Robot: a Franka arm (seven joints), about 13 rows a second.
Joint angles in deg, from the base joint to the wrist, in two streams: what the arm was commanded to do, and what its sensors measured. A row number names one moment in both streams.
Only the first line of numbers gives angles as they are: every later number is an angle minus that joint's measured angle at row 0.
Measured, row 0: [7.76 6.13 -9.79 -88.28 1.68 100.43 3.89]
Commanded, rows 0 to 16: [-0.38 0.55 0.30 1.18 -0.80 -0.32 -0.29]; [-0.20 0.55 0.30 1.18 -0.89 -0.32 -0.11]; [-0.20 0.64 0.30 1.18 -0.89 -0.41 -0.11]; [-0.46 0.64 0.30 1.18 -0.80 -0.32 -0.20]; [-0.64 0.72 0.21 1.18 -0.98 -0.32 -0.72]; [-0.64 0.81 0.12 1.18 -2.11 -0.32 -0.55]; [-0.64 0.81 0.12 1.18 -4.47 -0.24 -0.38]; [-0.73 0.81 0.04 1.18 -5.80 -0.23 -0.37]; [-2.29 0.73 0.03 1.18 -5.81 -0.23 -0.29]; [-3.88 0.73 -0.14 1.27 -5.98 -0.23 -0.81]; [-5.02 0.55 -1.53 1.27 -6.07 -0.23 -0.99]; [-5.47 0.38 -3.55 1.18 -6.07 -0.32 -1.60]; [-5.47 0.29 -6.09 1.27 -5.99 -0.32 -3.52]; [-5.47 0.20 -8.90 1.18 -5.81 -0.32 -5.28]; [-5.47 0.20 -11.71 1.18 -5.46 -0.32 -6.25]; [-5.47 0.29 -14.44 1.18 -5.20 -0.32 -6.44]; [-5.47 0.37 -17.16 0.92 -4.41 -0.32 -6.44]
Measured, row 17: [-5.66 0.02 -11.79 0.27 -5.18 0.00 -5.44]
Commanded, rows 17 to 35: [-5.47 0.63 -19.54 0.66 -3.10 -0.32 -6.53]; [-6.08 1.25 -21.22 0.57 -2.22 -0.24 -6.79]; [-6.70 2.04 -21.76 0.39 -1.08 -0.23 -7.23]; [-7.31 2.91 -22.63 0.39 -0.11 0.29 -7.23]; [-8.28 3.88 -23.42 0.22 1.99 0.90 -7.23]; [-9.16 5.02 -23.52 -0.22 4.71 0.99 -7.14]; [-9.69 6.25 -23.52 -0.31 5.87 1.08 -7.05]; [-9.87 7.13 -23.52 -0.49 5.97 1.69 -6.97]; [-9.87 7.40 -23.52 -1.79 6.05 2.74 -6.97]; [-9.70 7.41 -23.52 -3.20 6.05 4.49 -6.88]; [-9.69 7.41 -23.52 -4.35 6.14 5.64 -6.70]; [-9.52 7.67 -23.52 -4.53 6.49 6.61 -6.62]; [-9.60 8.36 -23.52 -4.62 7.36 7.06 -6.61]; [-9.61 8.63 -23.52 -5.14 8.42 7.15 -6.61]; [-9.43 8.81 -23.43 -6.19 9.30 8.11 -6.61]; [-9.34 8.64 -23.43 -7.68 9.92 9.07 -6.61]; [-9.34 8.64 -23.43 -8.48 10.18 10.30 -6.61]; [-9.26 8.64 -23.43 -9.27 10.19 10.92 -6.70]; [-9.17 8.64 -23.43 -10.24 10.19 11.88 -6.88]
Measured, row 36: [-9.63 9.11 -23.14 -7.33 8.64 8.81 -6.51]
